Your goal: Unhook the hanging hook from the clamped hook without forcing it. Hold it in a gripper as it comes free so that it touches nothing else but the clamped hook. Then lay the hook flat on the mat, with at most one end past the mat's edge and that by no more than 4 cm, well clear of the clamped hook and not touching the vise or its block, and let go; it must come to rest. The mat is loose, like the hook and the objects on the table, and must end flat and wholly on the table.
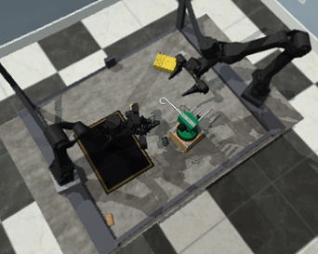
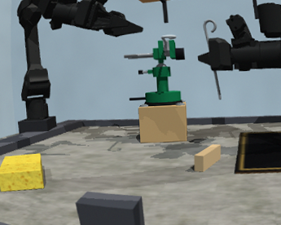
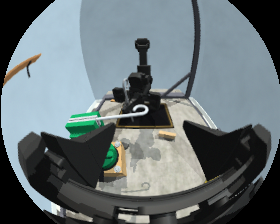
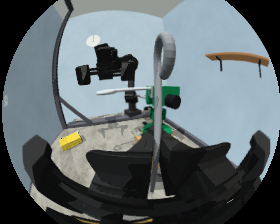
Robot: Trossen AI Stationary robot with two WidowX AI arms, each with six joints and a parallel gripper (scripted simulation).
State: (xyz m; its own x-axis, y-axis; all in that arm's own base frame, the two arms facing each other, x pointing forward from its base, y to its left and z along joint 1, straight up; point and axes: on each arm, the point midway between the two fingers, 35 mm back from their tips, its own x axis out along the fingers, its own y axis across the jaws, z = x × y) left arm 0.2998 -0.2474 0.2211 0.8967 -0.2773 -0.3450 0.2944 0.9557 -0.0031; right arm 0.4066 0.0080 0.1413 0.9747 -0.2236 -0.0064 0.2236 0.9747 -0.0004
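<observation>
Now: right hand 3 cm past the black mat, 18 cm to the left of it and 19 cm above it. Round my right hand: small wooden block (16 cm behind, 2 cm to the right, 18 cm below).
</observation>
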